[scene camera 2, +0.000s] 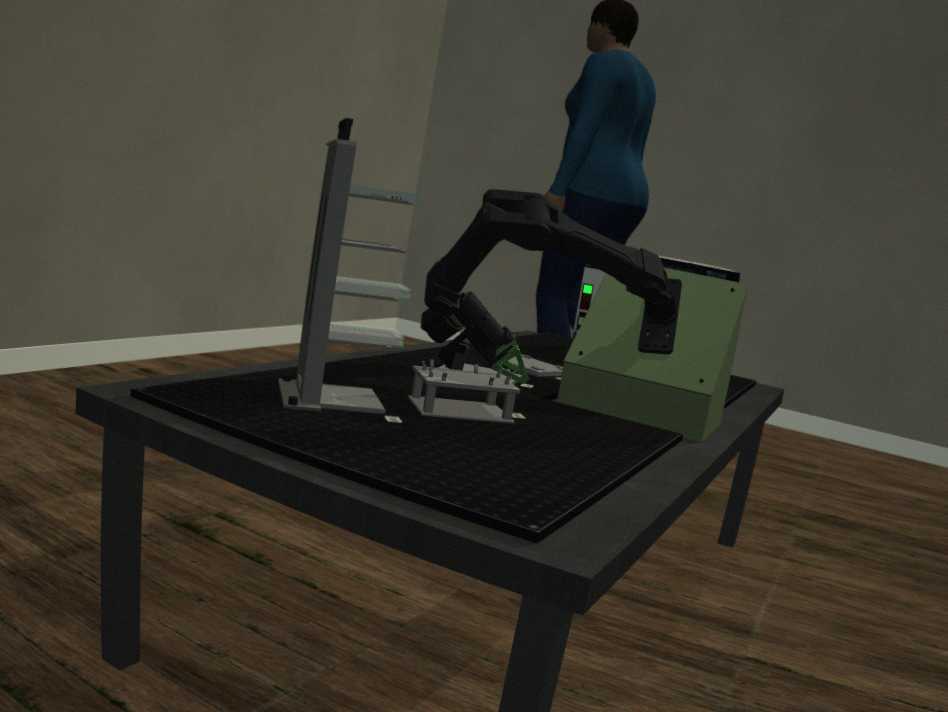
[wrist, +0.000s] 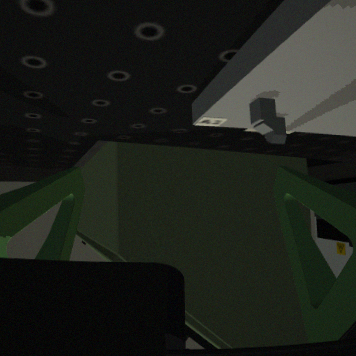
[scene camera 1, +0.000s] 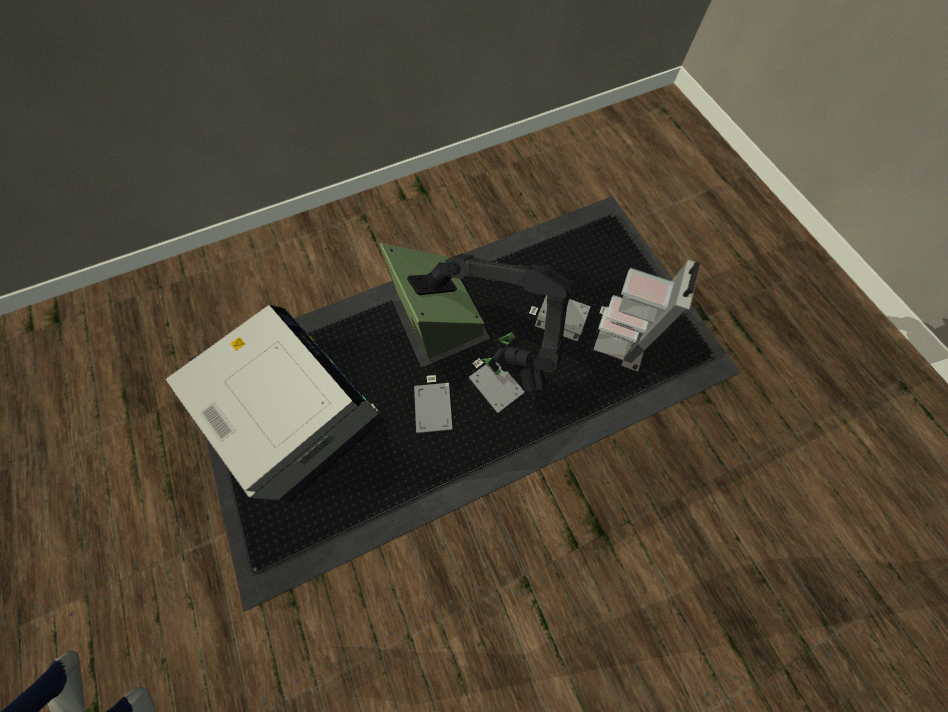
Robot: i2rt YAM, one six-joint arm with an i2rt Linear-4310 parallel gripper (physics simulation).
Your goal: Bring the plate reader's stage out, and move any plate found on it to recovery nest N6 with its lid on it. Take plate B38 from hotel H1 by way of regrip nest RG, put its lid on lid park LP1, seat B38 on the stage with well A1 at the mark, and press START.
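Frame: origin at the arm's base, x ahead, y left, z up, level; millimetres.
Seen in the pictures: gripper, fingertip midpoint: point(scene camera 2: 524, 376) point(wrist: 178, 176) point(scene camera 1: 491, 350); arm's base, origin of the base link: point(scene camera 2: 660, 316) point(scene camera 1: 432, 284).
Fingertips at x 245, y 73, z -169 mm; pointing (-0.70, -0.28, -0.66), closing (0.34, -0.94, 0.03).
Observation:
Offsets run from my fingertips to a thing's top centre. "spot": to the spot under its first point.
My gripper point(scene camera 1: 505, 342) point(scene camera 2: 510, 359) point(wrist: 178, 176) has green fingers. It is open and empty, low over the black mat between the nests. In the wrist view it faces the green arm pedestal point(wrist: 198, 229) point(scene camera 1: 436, 310) point(scene camera 2: 658, 359). A grey nest plate {spot: dx +74, dy -7, dz -18 mm} point(wrist: 304, 74) with an A1 corner label {spot: dx +31, dy -3, dz -18 mm} point(wrist: 211, 121) lies just beside it. The white plate reader {dx -163, dy -654, dz +282 mm} point(scene camera 1: 264, 399) point(wrist: 335, 252) stands at the mat's left end, and no stage shows outside it. The hotel point(scene camera 1: 678, 294) point(scene camera 2: 324, 260) stands at the right end with pink-topped plates {spot: dx +188, dy +393, dz +330 mm} point(scene camera 1: 647, 287) on its shelves.
Two flat grey nests {spot: dx +58, dy -278, dz -17 mm} point(scene camera 1: 432, 407) {spot: dx +117, dy -60, dz -18 mm} point(scene camera 1: 495, 387) lie in front of the pedestal. A raised nest on posts {spot: dx +69, dy +305, dz +31 mm} point(scene camera 1: 573, 318) point(scene camera 2: 463, 380) stands near the hotel. A person in blue point(scene camera 2: 604, 153) stands behind the table. Someone's feet point(scene camera 1: 60, 685) show on the floor, bottom left.

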